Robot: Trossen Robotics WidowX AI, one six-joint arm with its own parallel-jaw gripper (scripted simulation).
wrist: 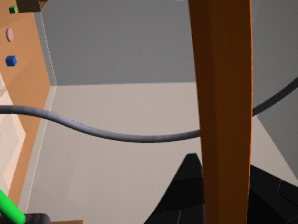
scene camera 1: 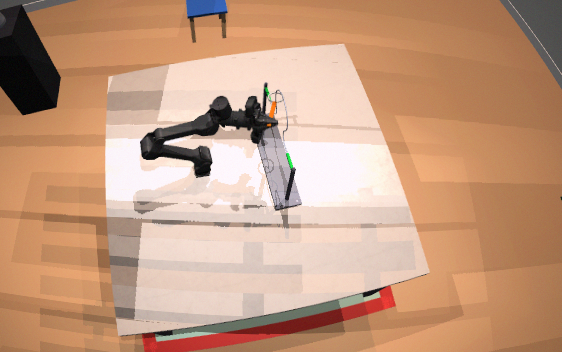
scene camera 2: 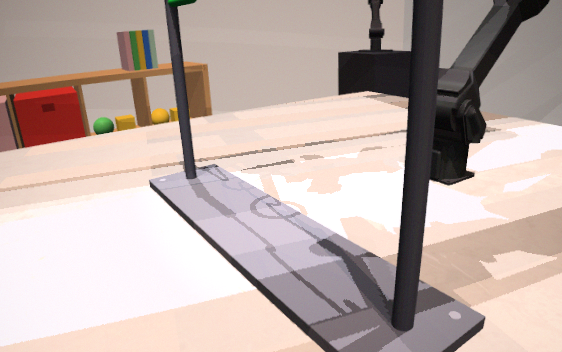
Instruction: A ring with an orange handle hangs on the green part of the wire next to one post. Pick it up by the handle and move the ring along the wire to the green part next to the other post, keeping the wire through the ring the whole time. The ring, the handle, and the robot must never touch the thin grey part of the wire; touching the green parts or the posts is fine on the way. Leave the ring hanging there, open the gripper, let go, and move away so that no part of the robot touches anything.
Labels:
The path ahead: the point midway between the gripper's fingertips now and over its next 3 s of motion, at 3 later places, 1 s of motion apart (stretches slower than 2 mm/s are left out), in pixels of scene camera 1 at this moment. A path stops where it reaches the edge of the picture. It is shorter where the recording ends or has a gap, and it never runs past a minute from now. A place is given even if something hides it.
My gripper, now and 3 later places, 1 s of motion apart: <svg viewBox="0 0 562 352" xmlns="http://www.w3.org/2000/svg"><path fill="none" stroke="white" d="M278 122L278 121L275 142L271 148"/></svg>

